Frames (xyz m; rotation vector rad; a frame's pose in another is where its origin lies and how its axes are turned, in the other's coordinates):
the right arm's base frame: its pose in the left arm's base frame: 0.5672 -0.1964 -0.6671 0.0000 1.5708 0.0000
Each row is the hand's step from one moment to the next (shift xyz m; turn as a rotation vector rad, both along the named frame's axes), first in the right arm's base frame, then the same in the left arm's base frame.
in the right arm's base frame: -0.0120 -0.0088 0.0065 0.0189 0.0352 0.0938
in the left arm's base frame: 0.0065 -0.0088 0.0120 0.0938 0.0352 -0.0189
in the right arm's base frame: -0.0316 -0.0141 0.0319 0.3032 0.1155 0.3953
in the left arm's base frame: 0.0319 -0.0141 0.0316 0.3953 0.1155 -0.3032
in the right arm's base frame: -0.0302 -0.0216 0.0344 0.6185 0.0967 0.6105
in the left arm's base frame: 0.0344 -0.0216 0.0302 0.6105 0.0967 -0.6185
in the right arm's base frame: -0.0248 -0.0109 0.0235 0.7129 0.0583 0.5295
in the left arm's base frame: 0.0235 -0.0109 0.0248 0.5295 0.0583 -0.7129
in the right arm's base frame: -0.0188 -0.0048 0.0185 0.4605 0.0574 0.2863
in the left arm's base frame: 0.0185 -0.0048 0.0188 0.2863 0.0574 -0.4605
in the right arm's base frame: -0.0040 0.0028 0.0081 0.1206 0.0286 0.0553
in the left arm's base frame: 0.0081 0.0028 0.0040 0.0553 0.0286 -0.1206
